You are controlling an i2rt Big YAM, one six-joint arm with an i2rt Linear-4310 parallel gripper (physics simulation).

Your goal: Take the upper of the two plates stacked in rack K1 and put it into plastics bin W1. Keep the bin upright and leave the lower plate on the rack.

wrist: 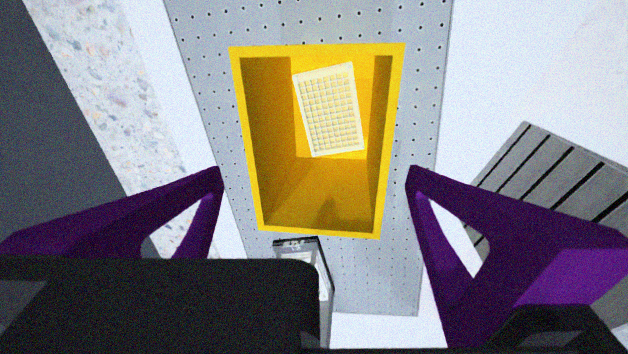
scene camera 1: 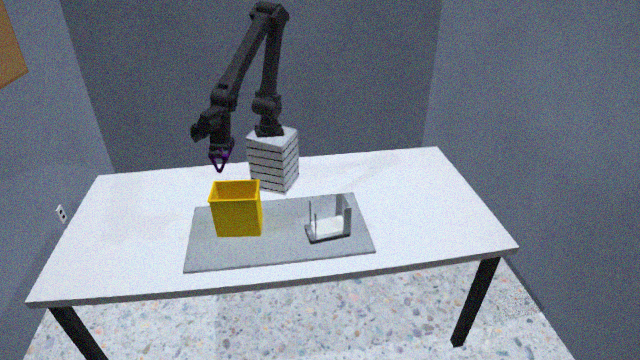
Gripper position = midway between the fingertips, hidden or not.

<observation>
In view: the gripper (wrist: 314,176), a yellow plastics bin W1 (scene camera 1: 236,209) and a gridded plate (wrist: 327,97).
The yellow plastics bin W1 also shows in the wrist view (wrist: 343,194). Scene camera 1 misses the gridded plate, which is hidden by the yellow plastics bin W1.
</observation>
